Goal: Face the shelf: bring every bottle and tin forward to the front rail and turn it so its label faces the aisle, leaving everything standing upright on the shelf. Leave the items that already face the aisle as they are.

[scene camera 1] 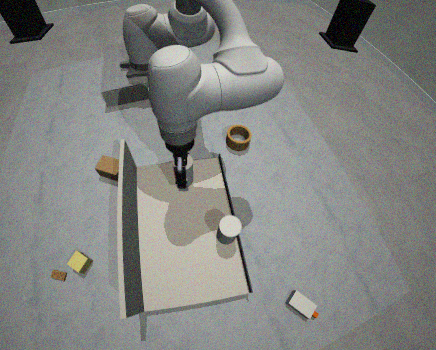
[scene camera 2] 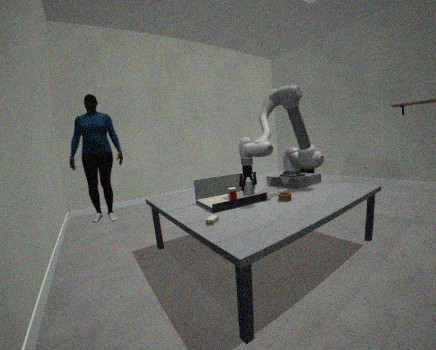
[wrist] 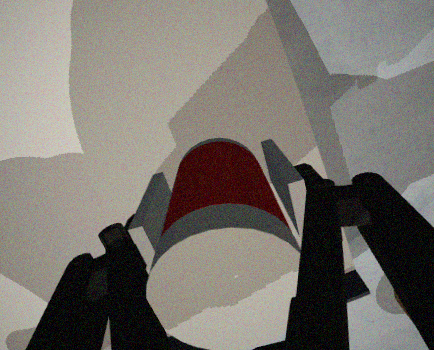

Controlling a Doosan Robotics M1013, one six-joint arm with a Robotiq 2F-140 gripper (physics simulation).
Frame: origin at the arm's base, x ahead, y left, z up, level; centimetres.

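Seen in the pictures: gripper, fingertip midpoint: (scene camera 2: 248,194); arm's base, link origin: (scene camera 1: 147,66) (scene camera 2: 292,175).
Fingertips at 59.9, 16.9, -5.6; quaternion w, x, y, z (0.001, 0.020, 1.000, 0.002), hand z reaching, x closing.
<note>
Offsets run from my fingertips to a thing's top centre, as dx, dy, dz. "spot": to the spot under its first point.
A grey tin @[+0.0, +0.2, +10.9] (scene camera 1: 189,174) (scene camera 2: 249,190) (wrist: 225,285) with a dark red label stands upright near the far end of the shelf @[spot: +32.0, +0.5, +0.0] (scene camera 1: 190,280) (scene camera 2: 207,201), away from the front rail @[+14.4, +14.7, +2.5] (scene camera 1: 243,257) (scene camera 2: 247,201). Its label shows in the wrist view; the sides seen by the scene cameras look grey. My gripper (scene camera 1: 181,184) (scene camera 2: 248,185) (wrist: 217,176) points down, its finger pads on both sides of this tin, and is shut on it. Fingers partly hide the tin. A second tin @[+19.7, +11.8, +9.9] (scene camera 1: 229,229) (scene camera 2: 232,194) with a pale lid stands upright at the front rail, red label toward scene camera 2.
A tall back panel @[spot: +20.3, -14.1, +7.8] (scene camera 1: 131,235) (scene camera 2: 215,186) runs along the shelf's rear. Behind it are an orange-brown block @[-6.4, -26.2, +1.5] (scene camera 1: 107,166), a yellow block @[+25.9, -32.7, +0.3] (scene camera 1: 79,261) and a small brown piece @[+29.7, -40.3, -2.7] (scene camera 1: 59,275). An amber ring @[-18.2, +21.6, +1.5] (scene camera 1: 228,138) (scene camera 2: 284,200) and a white box @[+43.7, +32.8, -0.7] (scene camera 1: 302,304) (scene camera 2: 212,219) lie in front.
</note>
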